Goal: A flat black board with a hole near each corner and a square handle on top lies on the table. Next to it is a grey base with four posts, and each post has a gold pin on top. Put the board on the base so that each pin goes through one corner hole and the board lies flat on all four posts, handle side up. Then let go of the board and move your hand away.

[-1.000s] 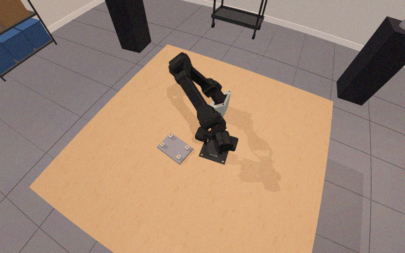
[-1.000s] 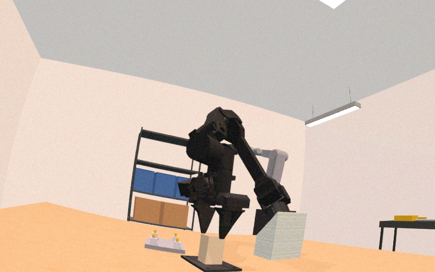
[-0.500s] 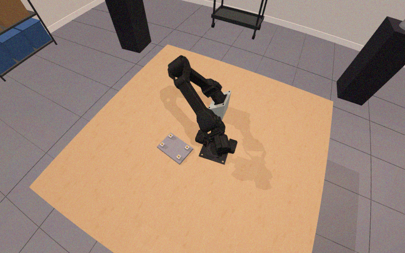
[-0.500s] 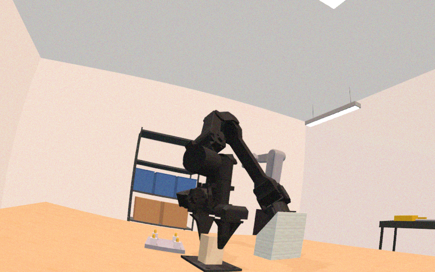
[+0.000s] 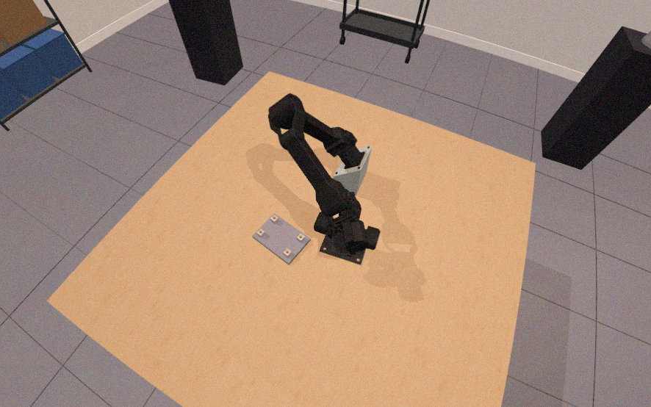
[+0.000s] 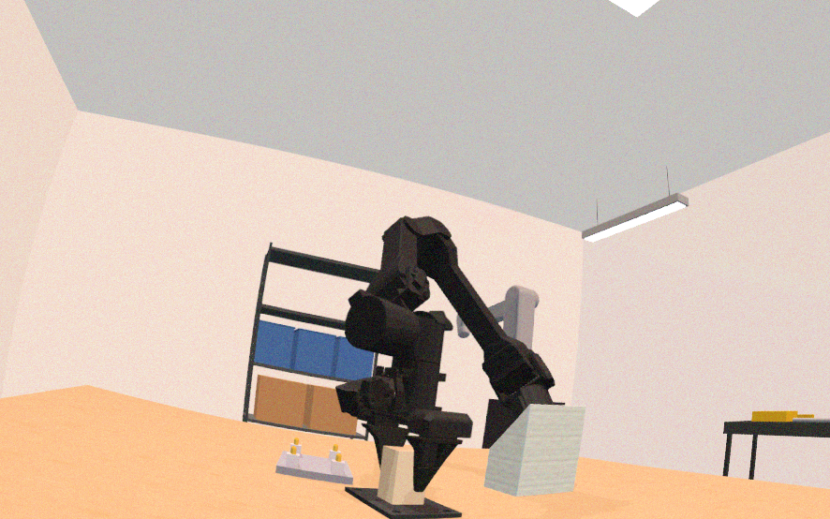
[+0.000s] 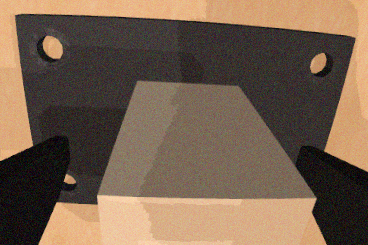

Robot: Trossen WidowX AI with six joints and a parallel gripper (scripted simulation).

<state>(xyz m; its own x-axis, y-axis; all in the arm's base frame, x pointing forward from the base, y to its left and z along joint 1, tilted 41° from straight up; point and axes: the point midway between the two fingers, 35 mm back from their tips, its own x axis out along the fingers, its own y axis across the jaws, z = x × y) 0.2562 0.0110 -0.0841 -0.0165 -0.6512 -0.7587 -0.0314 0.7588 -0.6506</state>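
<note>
Right now my gripper tip is 20 cm to the left of the grey base, 5 cm short of it and 2 cm above it. Also, from my gripper tip: black board: 1 cm below.
</note>
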